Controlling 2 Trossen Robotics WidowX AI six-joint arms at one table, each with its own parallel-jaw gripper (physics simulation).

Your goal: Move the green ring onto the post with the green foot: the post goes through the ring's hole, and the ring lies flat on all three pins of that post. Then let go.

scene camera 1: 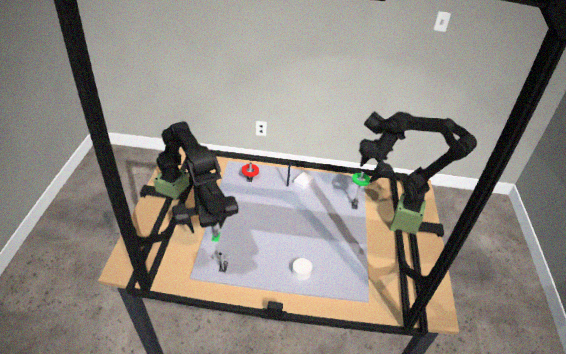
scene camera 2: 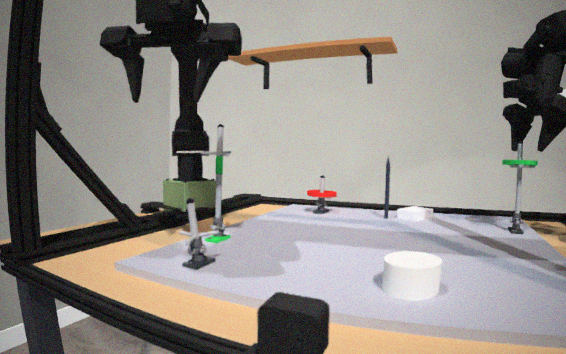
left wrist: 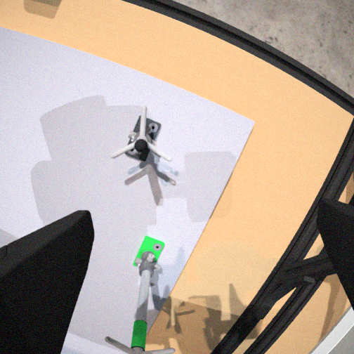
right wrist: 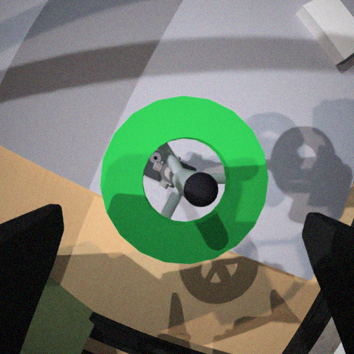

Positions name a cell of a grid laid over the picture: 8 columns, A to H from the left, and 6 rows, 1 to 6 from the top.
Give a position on a dark foot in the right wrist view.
D3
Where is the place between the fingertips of the left gripper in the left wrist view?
E4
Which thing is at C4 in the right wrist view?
A green ring.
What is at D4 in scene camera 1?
A grey mat.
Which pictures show the left gripper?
Scene camera 1, scene camera 2 and the left wrist view only.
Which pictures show the right gripper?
Scene camera 1, scene camera 2 and the right wrist view only.
